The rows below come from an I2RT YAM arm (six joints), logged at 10 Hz.
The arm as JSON. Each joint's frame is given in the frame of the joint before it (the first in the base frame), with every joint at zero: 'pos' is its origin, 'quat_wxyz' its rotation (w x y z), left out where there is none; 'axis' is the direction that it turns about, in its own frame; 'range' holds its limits. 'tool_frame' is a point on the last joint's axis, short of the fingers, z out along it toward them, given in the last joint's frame.
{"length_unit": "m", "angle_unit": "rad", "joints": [
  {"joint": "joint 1", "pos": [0.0, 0.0, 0.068], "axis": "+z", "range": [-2.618, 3.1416]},
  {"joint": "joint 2", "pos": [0.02, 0.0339, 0.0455], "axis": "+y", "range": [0.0, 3.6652]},
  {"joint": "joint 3", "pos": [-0.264, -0.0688, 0.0], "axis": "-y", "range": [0.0, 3.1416]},
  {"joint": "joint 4", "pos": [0.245, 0.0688, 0.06], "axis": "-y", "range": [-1.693, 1.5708]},
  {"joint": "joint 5", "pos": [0.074, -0.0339, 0.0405], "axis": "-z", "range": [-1.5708, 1.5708]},
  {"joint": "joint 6", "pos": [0.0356, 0.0, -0.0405], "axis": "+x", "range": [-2.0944, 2.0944]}
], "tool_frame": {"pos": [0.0, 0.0, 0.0], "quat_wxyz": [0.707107, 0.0, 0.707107, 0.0]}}
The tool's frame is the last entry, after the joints.
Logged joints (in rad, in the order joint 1, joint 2, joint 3, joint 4, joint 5, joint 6), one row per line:
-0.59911 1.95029 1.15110 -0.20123 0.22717 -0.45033
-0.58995 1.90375 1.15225 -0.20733 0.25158 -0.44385
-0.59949 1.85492 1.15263 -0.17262 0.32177 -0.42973
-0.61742 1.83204 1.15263 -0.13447 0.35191 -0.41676
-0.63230 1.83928 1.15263 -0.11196 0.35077 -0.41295
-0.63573 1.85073 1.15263 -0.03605 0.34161 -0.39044
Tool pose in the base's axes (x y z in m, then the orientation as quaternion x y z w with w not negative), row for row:
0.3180 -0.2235 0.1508 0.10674 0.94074 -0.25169 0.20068
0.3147 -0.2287 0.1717 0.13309 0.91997 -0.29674 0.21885
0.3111 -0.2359 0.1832 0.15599 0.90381 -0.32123 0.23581
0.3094 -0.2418 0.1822 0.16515 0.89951 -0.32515 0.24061
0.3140 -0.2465 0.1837 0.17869 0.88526 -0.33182 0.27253
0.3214 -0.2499 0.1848 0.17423 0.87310 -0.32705 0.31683
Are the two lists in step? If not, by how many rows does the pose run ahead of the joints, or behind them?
The pose runs 1 row ahead of the joints: the pose in row i belongs to the joints in row i + 1.
